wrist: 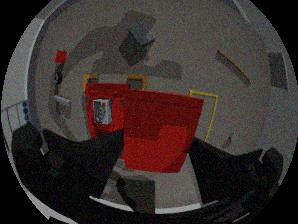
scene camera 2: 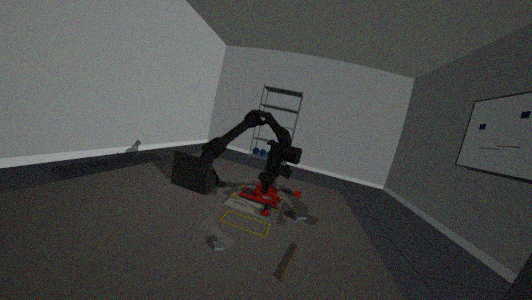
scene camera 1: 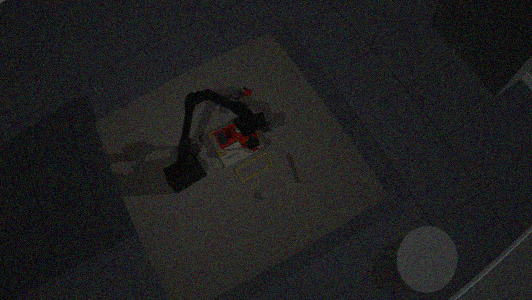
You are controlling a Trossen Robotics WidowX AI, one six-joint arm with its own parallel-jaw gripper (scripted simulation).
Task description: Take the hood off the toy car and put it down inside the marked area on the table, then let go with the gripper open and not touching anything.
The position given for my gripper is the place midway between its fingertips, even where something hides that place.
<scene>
My gripper (wrist: 157,135) holds a red hood (wrist: 159,127). I also see a toy car (wrist: 116,91).
</scene>
